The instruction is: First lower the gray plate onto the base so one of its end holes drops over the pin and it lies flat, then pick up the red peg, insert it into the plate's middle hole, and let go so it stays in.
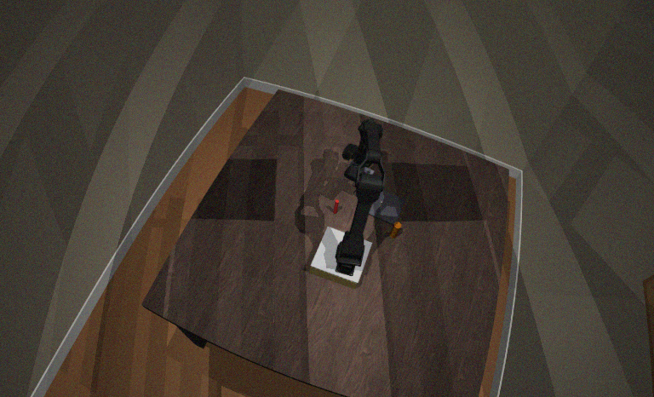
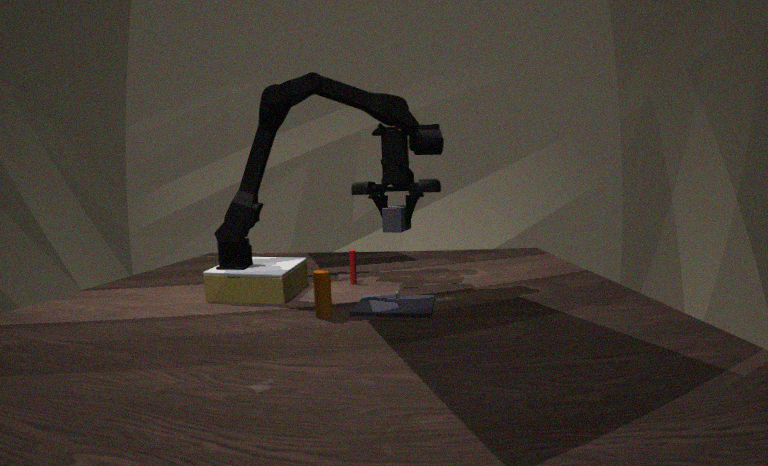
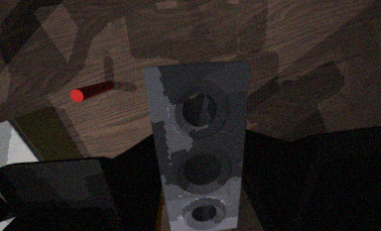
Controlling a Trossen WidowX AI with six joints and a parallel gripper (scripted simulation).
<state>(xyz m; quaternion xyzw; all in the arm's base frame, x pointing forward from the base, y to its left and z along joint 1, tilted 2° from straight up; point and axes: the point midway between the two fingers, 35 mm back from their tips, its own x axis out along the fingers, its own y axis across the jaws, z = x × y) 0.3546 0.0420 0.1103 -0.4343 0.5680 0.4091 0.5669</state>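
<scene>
My gripper tip is 1 cm past the dark base, 13 cm to the left of it and 13 cm above it. Also, from my gripper tip: gray plate 3 cm above; then red peg 10 cm behind, 6 cm to the left, 10 cm below; then orange cylinder 14 cm behind, 19 cm to the right, 10 cm below.
</scene>
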